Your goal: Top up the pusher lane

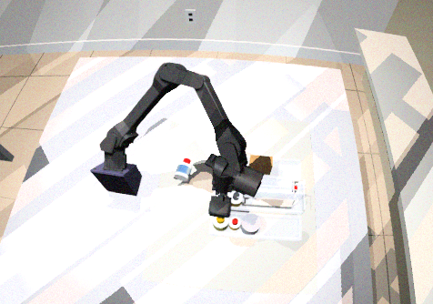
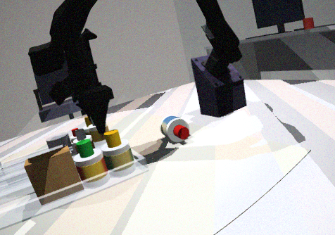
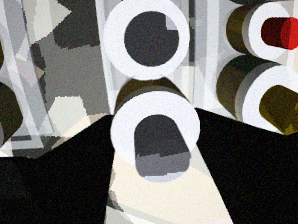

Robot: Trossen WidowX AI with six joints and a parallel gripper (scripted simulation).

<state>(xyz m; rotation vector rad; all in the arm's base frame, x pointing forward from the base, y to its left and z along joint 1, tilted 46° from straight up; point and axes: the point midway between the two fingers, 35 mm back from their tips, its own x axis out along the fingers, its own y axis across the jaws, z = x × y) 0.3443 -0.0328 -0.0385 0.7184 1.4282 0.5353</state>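
Right now the grey disc is 9 cm to the right of my gripper tip, 9 cm ahead of it and 2 cm below it.
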